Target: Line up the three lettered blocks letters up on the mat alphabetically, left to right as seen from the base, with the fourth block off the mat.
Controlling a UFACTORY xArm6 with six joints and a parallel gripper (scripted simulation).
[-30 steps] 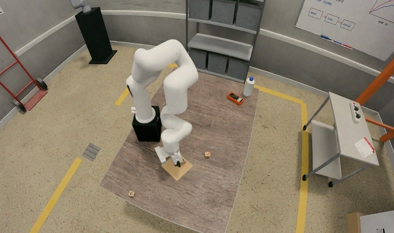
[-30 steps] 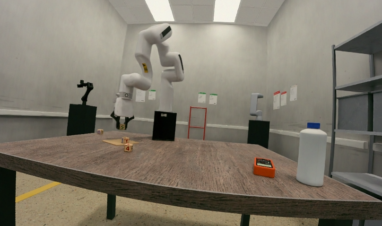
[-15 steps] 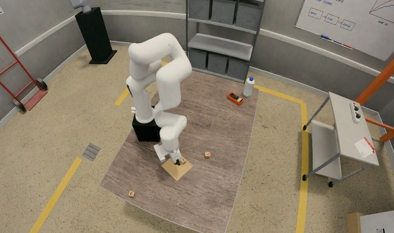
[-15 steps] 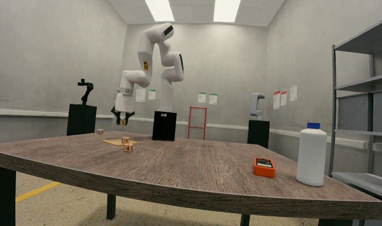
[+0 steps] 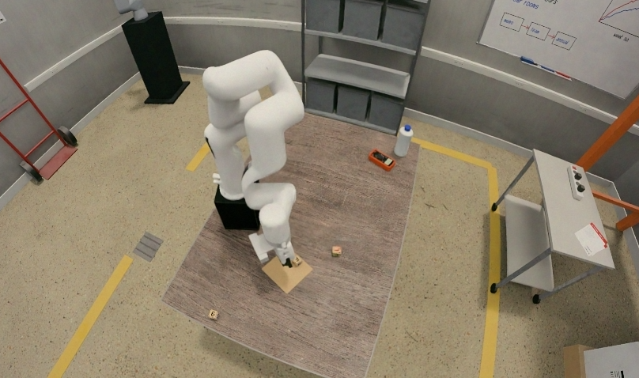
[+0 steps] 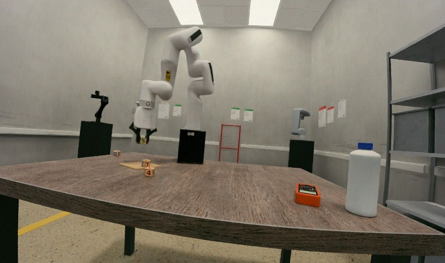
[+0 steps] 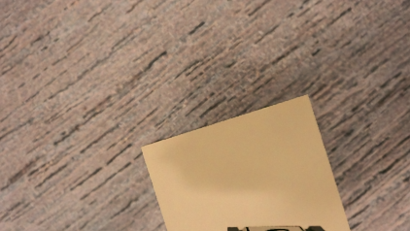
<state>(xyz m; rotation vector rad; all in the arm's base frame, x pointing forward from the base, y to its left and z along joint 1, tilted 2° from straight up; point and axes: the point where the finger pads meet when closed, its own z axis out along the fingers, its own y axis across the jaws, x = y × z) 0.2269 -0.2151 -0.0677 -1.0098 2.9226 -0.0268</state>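
Now: hand 120 mm above the tan mat. The rest, counted from my hand: white bottle: 450 mm ahead, 710 mm to the left, 40 mm below.
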